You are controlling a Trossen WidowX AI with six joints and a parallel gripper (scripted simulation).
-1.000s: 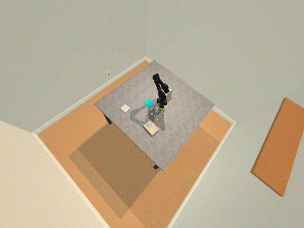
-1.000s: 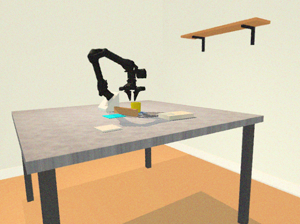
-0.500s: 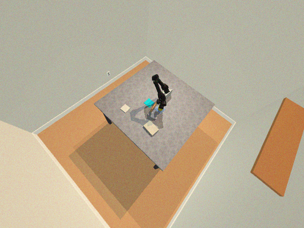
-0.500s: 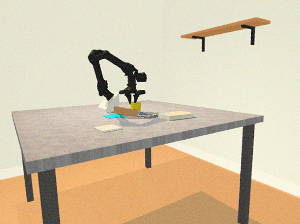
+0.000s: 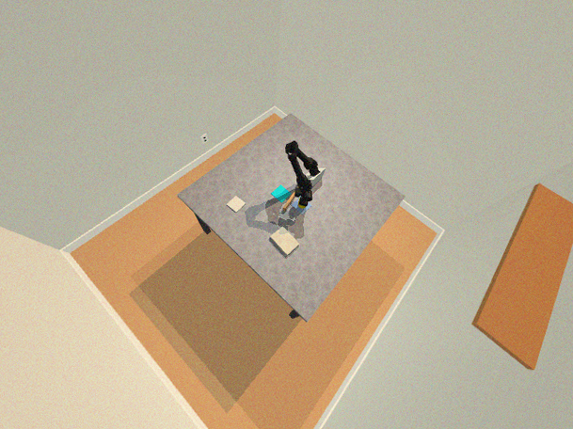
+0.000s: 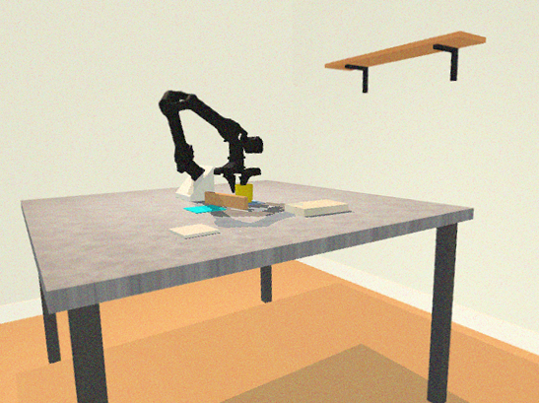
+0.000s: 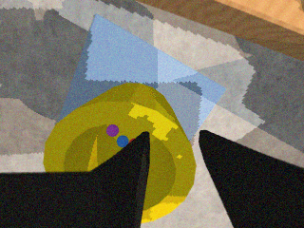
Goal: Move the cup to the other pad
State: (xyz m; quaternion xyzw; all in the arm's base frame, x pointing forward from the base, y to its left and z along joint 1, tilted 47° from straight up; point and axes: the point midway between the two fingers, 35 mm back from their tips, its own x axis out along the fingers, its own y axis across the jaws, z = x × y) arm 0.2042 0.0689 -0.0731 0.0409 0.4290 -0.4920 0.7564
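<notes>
The blue marble is 20 mm ahead of my gripper tip, 40 mm to the left of it and 20 mm below it. From my gripper tip the other things lie so: light blue pad: 30 mm ahead, 20 mm to the left, 40 mm below; wooden block: 60 mm ahead, 70 mm to the right, 20 mm below; purple marble: 40 mm ahead, 30 mm to the left, 20 mm below.
</notes>
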